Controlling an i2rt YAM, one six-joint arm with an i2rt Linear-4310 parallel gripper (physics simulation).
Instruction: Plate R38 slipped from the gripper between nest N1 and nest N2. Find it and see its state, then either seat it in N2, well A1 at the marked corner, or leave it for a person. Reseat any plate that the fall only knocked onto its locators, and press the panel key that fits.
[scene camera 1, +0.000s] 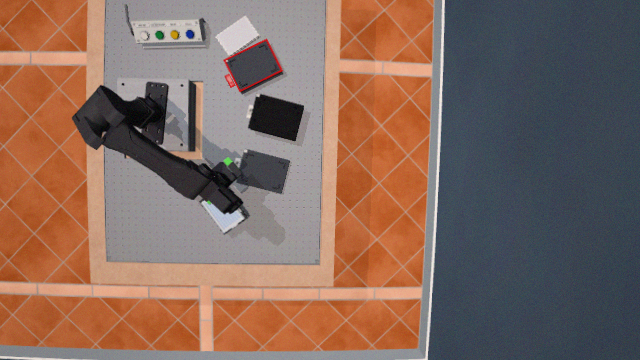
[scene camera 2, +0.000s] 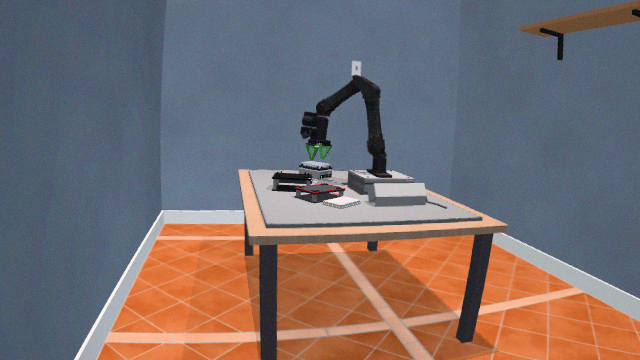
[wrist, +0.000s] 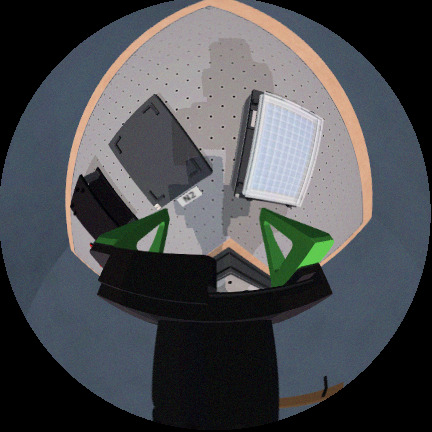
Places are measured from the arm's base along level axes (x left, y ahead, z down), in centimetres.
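Pixels of known places: gripper, fingertip midpoint: (scene camera 2: 317, 159) (wrist: 213, 212); arm's base, link origin: (scene camera 1: 155, 113) (scene camera 2: 378, 174).
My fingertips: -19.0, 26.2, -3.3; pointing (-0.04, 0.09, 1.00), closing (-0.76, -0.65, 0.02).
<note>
Ahead of a thing's pixels: the offset from my fingertips to its middle, as dx, dy, dz. "spot": to the spot under its first point. Level surfaces: height alone.
My gripper (scene camera 2: 318, 159) (wrist: 213, 212) is open and empty, with green fingers, above the table. A clear-rimmed plate with pale blue wells @[-10.6, -0.8, +3.4] (scene camera 1: 224, 218) (scene camera 2: 315, 164) (wrist: 285, 150) lies on a black-topped unit; a black strip of the unit shows along its left side in the wrist view. Dark grey nest N2 @[+3.9, +10.7, +8.9] (scene camera 1: 267, 172) (wrist: 157, 150), with its N2 tag @[spot: +5.1, +1.0, +9.9] (wrist: 189, 196), carries no plate. A white plate @[+49.5, -3.5, +9.4] (scene camera 1: 237, 35) (scene camera 2: 341, 202) lies flat on the mat against or close beside a red-edged nest @[+39.3, +3.5, +7.8] (scene camera 1: 253, 66) (scene camera 2: 320, 189). No plate label is readable.
A black nest @[+22.8, +13.4, +6.7] (scene camera 1: 276, 117) (scene camera 2: 291, 176) (wrist: 95, 200) stands between N2 and the red-edged nest. The key panel @[+47.4, -25.6, +5.9] (scene camera 1: 170, 27) (scene camera 2: 398, 194) has white, green, yellow and blue keys. The arm's base block (scene camera 1: 177, 145) (scene camera 2: 356, 183) stands on the grey perforated mat @[dz +10.1] (scene camera 1: 150, 240).
</note>
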